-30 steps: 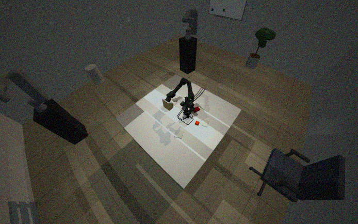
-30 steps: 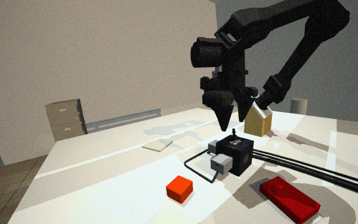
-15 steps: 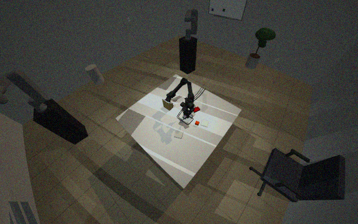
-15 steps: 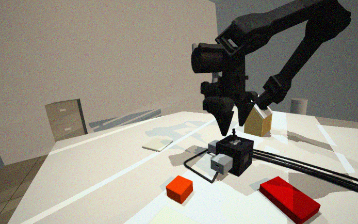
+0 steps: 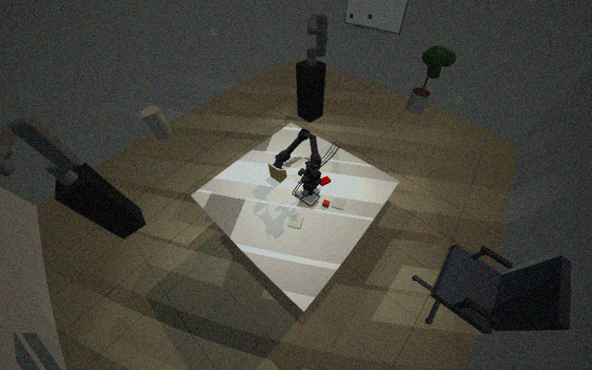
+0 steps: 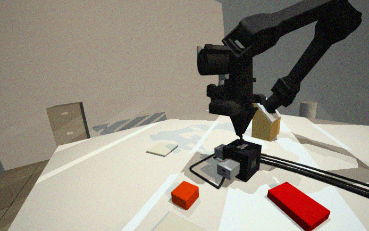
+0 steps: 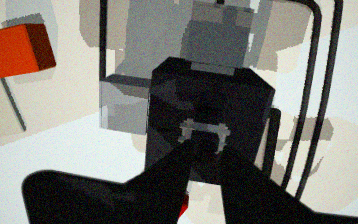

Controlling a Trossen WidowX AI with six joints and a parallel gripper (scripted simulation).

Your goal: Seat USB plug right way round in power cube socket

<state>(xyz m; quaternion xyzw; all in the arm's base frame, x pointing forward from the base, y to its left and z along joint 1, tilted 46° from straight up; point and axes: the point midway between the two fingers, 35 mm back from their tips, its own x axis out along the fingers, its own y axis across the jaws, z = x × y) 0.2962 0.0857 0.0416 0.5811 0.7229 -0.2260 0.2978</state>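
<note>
Now: gripper tip 4 cm above the grey-framed socket and 1 cm to the right of it. Also, from my gripper tip: USB plug: 2 cm below; then red flat block: 16 cm to the left, 10 cm below, 2 cm ahead; then orange cube: 18 cm ahead, 9 cm below, 1 cm to the left.
</note>
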